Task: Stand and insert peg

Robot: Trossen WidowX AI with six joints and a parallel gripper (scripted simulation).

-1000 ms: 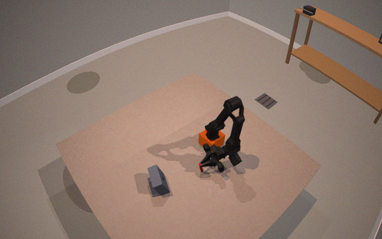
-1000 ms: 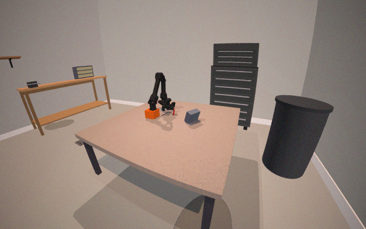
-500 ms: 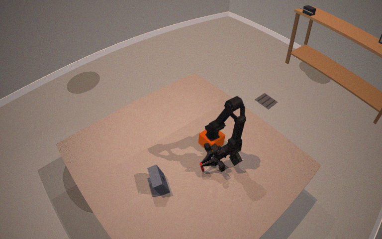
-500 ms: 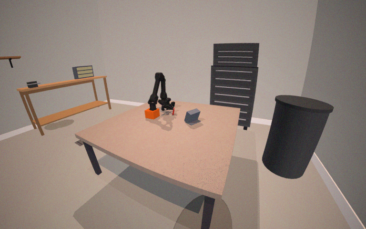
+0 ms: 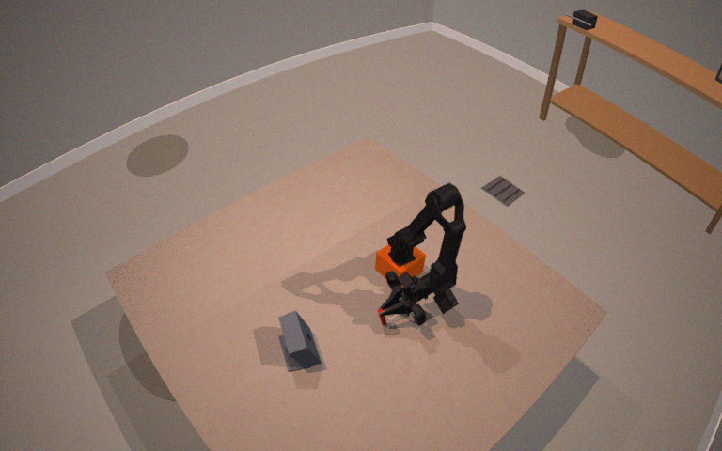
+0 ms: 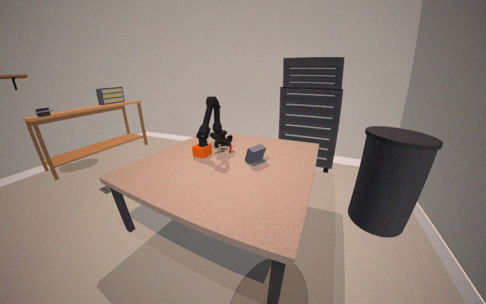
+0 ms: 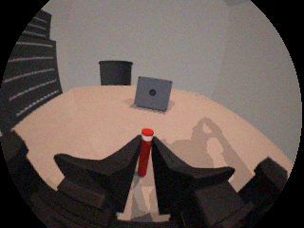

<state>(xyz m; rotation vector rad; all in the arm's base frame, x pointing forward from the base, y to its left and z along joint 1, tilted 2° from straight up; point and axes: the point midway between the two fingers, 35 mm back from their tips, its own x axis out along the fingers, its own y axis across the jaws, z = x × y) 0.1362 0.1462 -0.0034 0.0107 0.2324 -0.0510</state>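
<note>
Now: gripper tip 1 cm above the peg. Round my gripper tip: sloped panel 25 cm ahead, 3 cm to the right, 1 cm below.
</note>
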